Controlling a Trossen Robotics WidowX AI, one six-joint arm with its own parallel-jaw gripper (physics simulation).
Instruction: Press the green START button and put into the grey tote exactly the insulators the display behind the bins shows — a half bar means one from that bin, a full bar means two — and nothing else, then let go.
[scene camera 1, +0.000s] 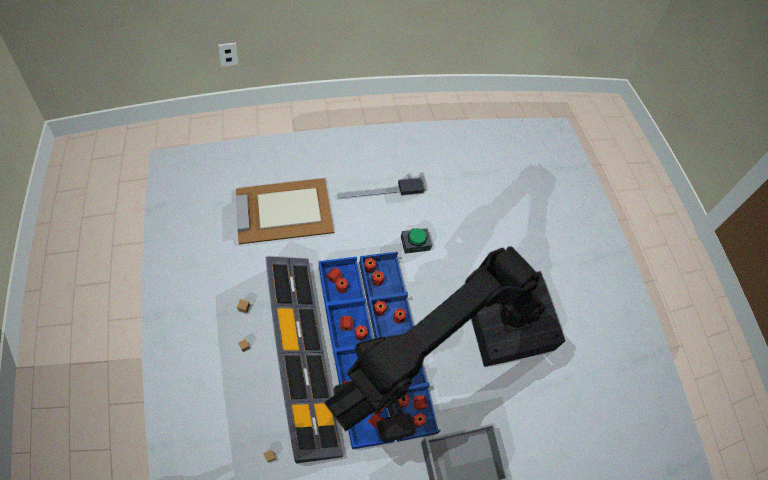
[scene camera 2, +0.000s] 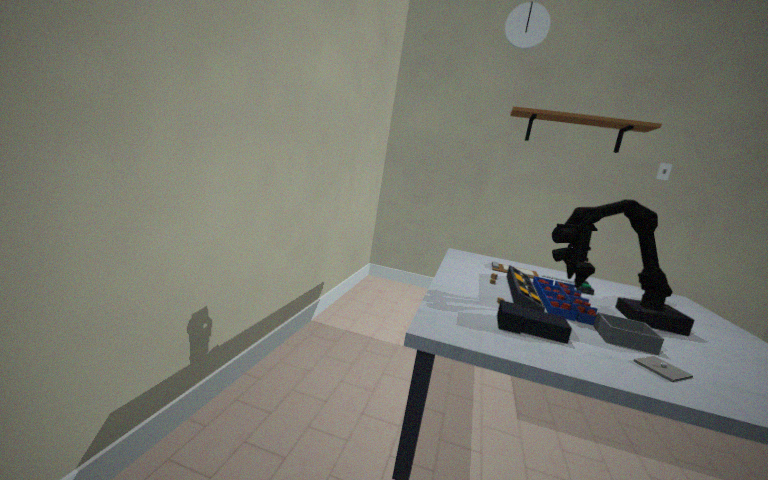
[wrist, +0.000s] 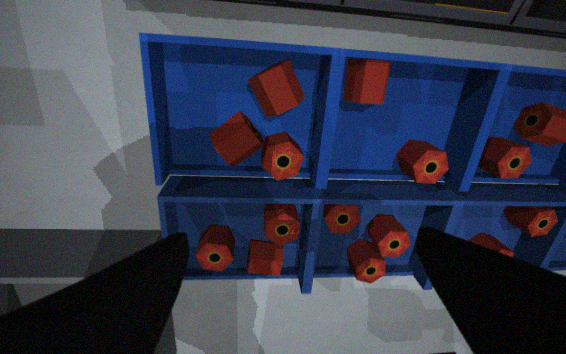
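My gripper (scene camera 1: 396, 427) (scene camera 2: 581, 280) (wrist: 303, 241) is open and empty, above the end bins nearest the tote. Red hexagonal insulators (wrist: 276, 89) (wrist: 214, 248) (scene camera 1: 419, 419) lie in the blue bins (wrist: 235, 42) (scene camera 1: 437, 416). In the wrist view the far end bin holds three, the near end bin three. The arm hides middle bins in scene camera 1. The display (scene camera 1: 304, 362) (scene camera 2: 523, 288) has a full yellow bar in the second row's left cell and half bars in both bottom cells. The grey tote (scene camera 1: 498, 452) (scene camera 2: 628, 337) is partly cut off. The green button (scene camera 1: 417, 236) is beyond the bins.
A black box (scene camera 2: 532, 323) stands beside the display's end. A flat plate (scene camera 2: 662, 367) lies near the table edge. A clipboard (scene camera 1: 288, 208), a caliper-like tool (scene camera 1: 410, 185) and small wooden cubes (scene camera 1: 243, 305) (scene camera 1: 269, 455) lie around. The robot base (scene camera 1: 523, 345) stands right of the bins.
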